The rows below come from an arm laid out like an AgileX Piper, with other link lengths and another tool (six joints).
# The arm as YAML. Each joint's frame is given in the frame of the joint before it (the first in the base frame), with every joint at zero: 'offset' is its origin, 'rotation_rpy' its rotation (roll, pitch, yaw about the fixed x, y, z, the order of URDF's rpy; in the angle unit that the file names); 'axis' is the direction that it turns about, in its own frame. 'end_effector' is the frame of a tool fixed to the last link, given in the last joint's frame.
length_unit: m
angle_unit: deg
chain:
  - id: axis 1
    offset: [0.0, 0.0, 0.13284]
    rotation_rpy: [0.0, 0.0, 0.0]
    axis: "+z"
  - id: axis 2
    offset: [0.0, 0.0, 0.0]
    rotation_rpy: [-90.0, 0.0, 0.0]
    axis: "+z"
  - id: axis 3
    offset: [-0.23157, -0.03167, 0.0]
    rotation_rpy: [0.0, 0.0, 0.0]
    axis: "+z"
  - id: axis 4
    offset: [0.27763, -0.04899, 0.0]
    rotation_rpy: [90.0, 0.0, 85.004]
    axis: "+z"
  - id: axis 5
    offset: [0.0, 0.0, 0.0]
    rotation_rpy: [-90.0, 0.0, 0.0]
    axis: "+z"
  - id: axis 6
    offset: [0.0, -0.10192, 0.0]
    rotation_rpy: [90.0, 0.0, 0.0]
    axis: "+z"
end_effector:
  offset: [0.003, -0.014, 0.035]
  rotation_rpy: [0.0, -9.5, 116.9]
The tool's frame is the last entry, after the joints.
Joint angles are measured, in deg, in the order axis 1, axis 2, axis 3, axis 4, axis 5, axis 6. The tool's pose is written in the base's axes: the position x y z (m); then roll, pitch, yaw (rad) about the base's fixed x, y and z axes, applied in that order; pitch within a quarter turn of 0, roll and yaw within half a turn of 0. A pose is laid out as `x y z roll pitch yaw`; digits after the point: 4 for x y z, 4 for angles.
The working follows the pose.
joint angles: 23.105, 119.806, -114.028, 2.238, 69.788, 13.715
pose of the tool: 0.4293 0.1747 0.2072 2.9118 -0.0872 1.2488
Where each joint sits with the arm in this pose, in the base's axes (m; each line is computed from the numbers above, not from the rounded line before):
axis 1: 0.0000 0.0000 0.1328
axis 2: 0.0000 0.0000 0.1328
axis 3: 0.1311 0.0560 0.3180
axis 4: 0.3897 0.1663 0.3388
axis 5: 0.3897 0.1663 0.3388
axis 6: 0.4195 0.1830 0.2428
the tool: 0.4293 0.1747 0.2072

